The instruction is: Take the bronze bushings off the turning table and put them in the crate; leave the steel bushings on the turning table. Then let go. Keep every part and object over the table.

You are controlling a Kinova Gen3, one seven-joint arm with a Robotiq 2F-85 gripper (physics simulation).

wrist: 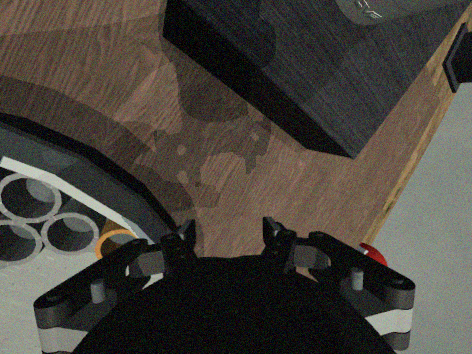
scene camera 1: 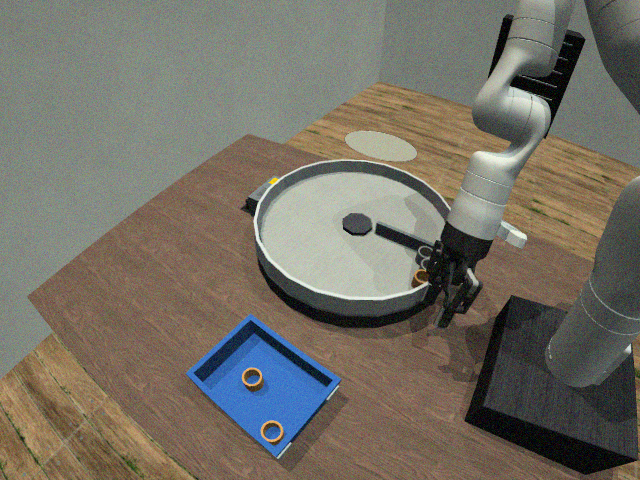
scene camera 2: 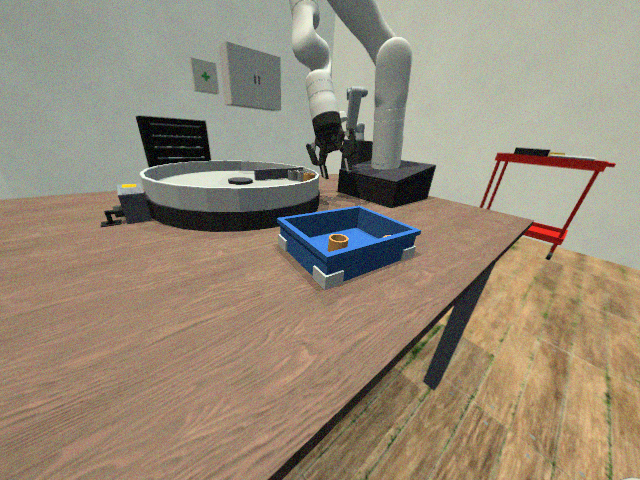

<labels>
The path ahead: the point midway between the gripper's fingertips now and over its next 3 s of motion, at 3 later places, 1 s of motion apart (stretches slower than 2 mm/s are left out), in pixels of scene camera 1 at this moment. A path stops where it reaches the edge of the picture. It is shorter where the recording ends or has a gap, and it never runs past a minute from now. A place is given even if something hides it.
The gripper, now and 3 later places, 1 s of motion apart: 432, 315; 446, 281; 446, 282; 446, 283
</labels>
